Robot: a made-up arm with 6 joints. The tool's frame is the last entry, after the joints.
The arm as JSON. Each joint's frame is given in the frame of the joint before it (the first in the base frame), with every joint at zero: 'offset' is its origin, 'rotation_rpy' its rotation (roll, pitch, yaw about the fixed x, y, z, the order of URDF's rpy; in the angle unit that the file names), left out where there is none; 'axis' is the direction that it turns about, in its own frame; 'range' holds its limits. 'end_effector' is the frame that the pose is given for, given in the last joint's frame.
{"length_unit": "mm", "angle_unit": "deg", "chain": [
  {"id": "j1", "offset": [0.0, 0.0, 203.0], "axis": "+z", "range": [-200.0, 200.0]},
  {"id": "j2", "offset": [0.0, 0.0, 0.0], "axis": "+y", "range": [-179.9, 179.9]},
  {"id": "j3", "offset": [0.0, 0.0, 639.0], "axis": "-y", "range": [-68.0, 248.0]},
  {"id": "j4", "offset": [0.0, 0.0, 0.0], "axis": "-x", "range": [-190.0, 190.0]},
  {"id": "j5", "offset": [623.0, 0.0, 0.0], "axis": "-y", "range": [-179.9, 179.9]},
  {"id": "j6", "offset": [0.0, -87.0, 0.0], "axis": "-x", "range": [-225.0, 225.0]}
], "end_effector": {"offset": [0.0, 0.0, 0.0]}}
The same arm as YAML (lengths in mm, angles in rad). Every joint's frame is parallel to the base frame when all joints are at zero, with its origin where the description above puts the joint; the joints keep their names.
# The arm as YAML. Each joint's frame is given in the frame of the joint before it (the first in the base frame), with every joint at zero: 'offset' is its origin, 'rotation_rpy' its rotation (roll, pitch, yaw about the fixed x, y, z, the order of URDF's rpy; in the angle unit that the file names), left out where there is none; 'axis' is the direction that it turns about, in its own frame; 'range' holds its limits. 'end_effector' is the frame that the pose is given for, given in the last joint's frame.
length_unit: mm
angle_unit: rad
chain:
  - id: j1
    offset: [0.0, 0.0, 203.0]
    axis: "+z"
    range: [-3.4907, 3.4907]
  - id: j2
    offset: [0.0, 0.0, 0.0]
    axis: "+y"
    range: [-3.1398, 3.1398]
  - id: j3
    offset: [0.0, 0.0, 639.0]
    axis: "-y"
    range: [-1.1868, 4.3284]
  - id: j4
    offset: [0.0, 0.0, 0.0]
    axis: "-x"
    range: [-3.3161, 3.3161]
  - id: j5
    offset: [623.0, 0.0, 0.0]
    axis: "-y"
    range: [-3.1398, 3.1398]
  - id: j6
    offset: [0.0, -87.0, 0.0]
    axis: "-x"
    range: [-3.927, 3.927]
end_effector:
  offset: [0.0, 0.0, 0.0]

